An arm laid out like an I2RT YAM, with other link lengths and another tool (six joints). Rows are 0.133 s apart.
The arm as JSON. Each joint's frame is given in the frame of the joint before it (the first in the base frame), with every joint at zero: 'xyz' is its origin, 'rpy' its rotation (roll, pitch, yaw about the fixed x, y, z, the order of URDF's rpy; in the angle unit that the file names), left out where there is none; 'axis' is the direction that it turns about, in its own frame. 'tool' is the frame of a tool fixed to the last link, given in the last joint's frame.
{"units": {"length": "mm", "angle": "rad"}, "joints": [
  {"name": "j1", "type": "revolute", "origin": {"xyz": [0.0, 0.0, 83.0]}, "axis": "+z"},
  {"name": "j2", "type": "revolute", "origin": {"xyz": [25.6, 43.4, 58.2], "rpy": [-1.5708, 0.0, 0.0]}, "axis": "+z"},
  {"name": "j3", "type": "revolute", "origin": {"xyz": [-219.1, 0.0, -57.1], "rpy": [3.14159, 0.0, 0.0]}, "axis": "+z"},
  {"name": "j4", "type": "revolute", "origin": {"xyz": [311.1, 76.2, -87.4]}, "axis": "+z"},
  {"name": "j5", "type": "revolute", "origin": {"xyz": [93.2, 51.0, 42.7], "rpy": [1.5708, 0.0, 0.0]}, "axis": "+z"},
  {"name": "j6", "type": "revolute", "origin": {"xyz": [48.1, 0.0, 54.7], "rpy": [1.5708, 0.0, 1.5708]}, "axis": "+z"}
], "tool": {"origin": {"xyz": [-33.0, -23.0, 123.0], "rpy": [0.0, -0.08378, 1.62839]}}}
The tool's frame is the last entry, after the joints.
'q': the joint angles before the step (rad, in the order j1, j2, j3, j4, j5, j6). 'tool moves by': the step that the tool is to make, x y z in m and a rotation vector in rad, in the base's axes. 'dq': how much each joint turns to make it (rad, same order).
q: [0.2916 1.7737 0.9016 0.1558 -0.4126 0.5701]
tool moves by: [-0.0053 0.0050 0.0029 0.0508 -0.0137 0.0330]
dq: [-0.0031 0.0020 -0.0252 0.0600 -0.0564 0.0121]
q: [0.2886 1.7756 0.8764 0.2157 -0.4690 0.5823]
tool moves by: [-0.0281 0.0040 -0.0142 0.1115 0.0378 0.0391]
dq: [-0.0007 0.0000 -0.1136 0.1480 -0.1040 0.0783]
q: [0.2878 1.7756 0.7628 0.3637 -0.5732 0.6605]
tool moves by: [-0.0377 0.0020 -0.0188 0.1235 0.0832 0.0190]
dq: [0.0099 0.0057 -0.1376 0.1773 -0.0916 0.1342]
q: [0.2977 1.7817 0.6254 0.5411 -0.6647 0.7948]
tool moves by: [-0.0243 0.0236 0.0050 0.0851 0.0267 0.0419]
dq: [0.0635 0.0073 -0.0478 0.1273 -0.0308 0.1112]
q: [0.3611 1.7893 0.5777 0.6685 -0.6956 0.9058]
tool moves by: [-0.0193 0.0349 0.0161 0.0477 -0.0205 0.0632]
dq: [0.0905 -0.0019 0.0040 0.0686 0.0065 0.0577]
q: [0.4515 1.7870 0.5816 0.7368 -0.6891 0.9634]
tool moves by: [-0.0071 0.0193 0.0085 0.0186 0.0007 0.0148]
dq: [0.0530 0.0003 0.0159 0.0179 0.0270 0.0408]
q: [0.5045 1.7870 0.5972 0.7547 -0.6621 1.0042]
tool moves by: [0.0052 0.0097 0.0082 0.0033 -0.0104 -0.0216]
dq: [0.0260 0.0002 0.0262 -0.0023 0.0443 0.0218]
